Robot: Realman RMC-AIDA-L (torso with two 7-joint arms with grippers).
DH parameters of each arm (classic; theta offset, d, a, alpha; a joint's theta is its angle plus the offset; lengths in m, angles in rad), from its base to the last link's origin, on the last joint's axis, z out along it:
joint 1: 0 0.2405 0 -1.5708
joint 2: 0 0 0 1.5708
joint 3: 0 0.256 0 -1.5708
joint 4: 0 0 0 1.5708
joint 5: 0 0.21 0 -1.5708
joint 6: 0 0 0 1.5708
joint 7: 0 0.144 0 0
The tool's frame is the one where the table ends.
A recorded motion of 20 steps. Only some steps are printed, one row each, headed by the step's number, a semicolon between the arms.
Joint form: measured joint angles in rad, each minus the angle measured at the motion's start. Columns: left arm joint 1, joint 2, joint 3, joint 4, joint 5, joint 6, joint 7; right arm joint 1, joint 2, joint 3, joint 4, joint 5, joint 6, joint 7.
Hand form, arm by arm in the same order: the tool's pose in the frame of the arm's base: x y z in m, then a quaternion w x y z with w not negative. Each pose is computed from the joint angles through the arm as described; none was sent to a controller.
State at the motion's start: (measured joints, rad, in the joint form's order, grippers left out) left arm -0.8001 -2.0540 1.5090 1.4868 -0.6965 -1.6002 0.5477; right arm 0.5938 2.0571 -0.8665 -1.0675 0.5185 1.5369 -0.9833
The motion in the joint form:
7: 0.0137 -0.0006 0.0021 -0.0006 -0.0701 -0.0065 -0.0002; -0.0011 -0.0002 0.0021 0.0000 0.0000 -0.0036 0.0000
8: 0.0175 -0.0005 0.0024 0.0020 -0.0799 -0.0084 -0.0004; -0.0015 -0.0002 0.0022 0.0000 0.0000 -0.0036 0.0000
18: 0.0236 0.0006 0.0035 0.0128 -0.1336 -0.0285 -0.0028; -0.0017 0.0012 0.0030 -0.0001 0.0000 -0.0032 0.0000
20: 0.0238 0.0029 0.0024 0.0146 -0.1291 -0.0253 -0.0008; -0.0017 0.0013 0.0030 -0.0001 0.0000 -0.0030 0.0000
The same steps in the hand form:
7: -0.0643 0.3489 -0.0126 0.11165 -0.97254 -0.17065 0.11218; 0.2751 0.3588 0.0469 0.17831 -0.89601 0.39526 -0.09556
8: -0.0643 0.3475 -0.0128 0.10768 -0.97312 -0.17164 0.10947; 0.2752 0.3587 0.0470 0.17831 -0.89592 0.39547 -0.09556
18: -0.0604 0.3399 -0.0137 0.08322 -0.97660 -0.17233 0.09810; 0.2751 0.3585 0.0465 0.17773 -0.89592 0.39586 -0.09499
20: -0.0608 0.3411 -0.0125 0.08739 -0.97646 -0.17088 0.09838; 0.2751 0.3584 0.0464 0.17760 -0.89594 0.39589 -0.09498

